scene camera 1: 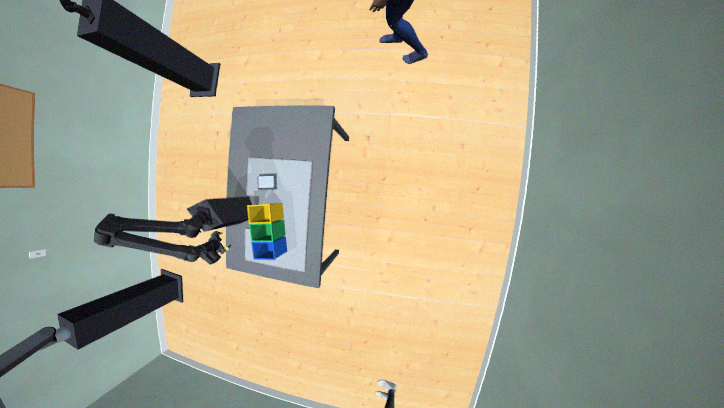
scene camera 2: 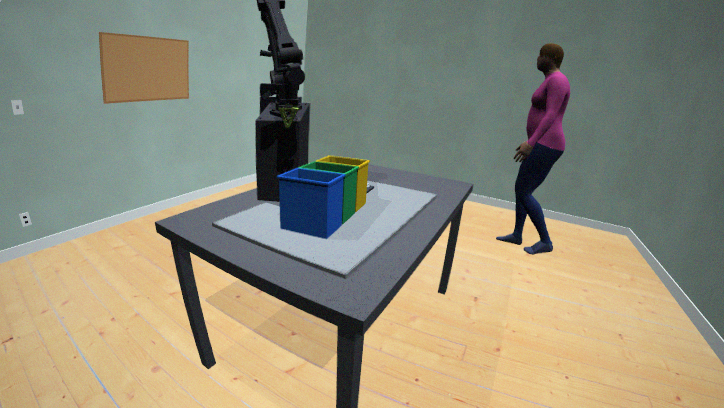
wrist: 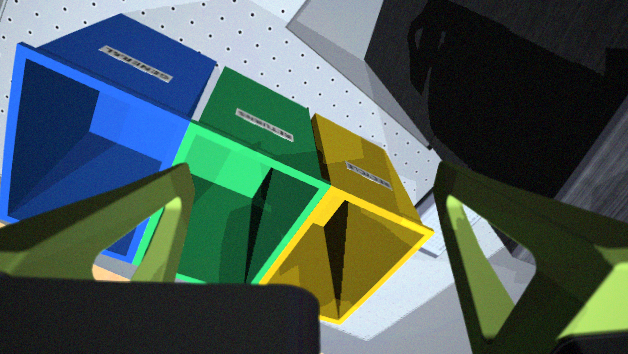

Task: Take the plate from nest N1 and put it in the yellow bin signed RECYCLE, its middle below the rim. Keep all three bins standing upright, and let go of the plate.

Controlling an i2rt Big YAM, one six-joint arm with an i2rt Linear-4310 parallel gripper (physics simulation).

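Pixels of known places: gripper, fingertip midpoint: (scene camera 1: 227,239) (scene camera 2: 287,125) (wrist: 313,175); arm's base, link origin: (scene camera 1: 205,215).
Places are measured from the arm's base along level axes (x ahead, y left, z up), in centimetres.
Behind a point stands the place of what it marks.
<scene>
A pale rectangular plate (scene camera 1: 266,181) {x 21.1, y 25.6, z -33.7 cm} lies in a small dark nest (scene camera 1: 275,182) {x 26.7, y 25.5, z -34.6 cm} beyond the yellow bin; the nest's label is unreadable. The yellow RECYCLE bin (scene camera 1: 277,211) {x 36.2, y 5.2, z -28.3 cm} (scene camera 2: 361,187) {x 36.4, y 4.0, z -27.7 cm} (wrist: 350,145) {x 19.8, y 0.3, z -31.1 cm} stands upright at the end of a row, beside the green RETURNS bin (scene camera 1: 278,230) {x 38.9, y -8.3, z -27.1 cm} (scene camera 2: 350,195) {x 38.7, y -7.6, z -27.6 cm} (wrist: 265,95) {x 22.2, y -11.5, z -33.2 cm} and the blue GENERAL bin (scene camera 1: 280,247) {x 41.4, y -20.9, z -27.4 cm} (scene camera 2: 310,207) {x 36.9, y -27.7, z -26.8 cm} (wrist: 135,40) {x 25.1, y -26.1, z -30.3 cm}, both upright. My gripper (scene camera 1: 222,241) {x 14.5, y -14.1, z -4.4 cm} (scene camera 2: 288,116) {x 14.5, y -14.1, z -4.4 cm} (wrist: 313,175) {x 14.5, y -14.1, z -4.4 cm} is open and empty, high up on the arm's side of the bins. In the wrist view the right finger partly hides the nest area.
The bins stand on a perforated light board (scene camera 1: 301,217) {x 51.9, y 2.2, z -36.3 cm} (scene camera 2: 349,258) {x 54.7, y -32.7, z -36.3 cm} (wrist: 240,30) {x 18.7, y -18.2, z -36.2 cm} on a grey table (scene camera 1: 243,121) {x -9.6, y 71.6, z -37.5 cm} (scene camera 2: 283,273) {x 44.2, y -48.2, z -37.6 cm}. The arm's black pedestal (scene camera 1: 230,211) {x 8.2, y 2.6, z -13.2 cm} (scene camera 2: 281,152) {x 4.9, y -7.5, z -16.4 cm} rises at the table edge close to the yellow bin. A person (scene camera 1: 402,30) (scene camera 2: 549,116) stands away from the table.
</scene>
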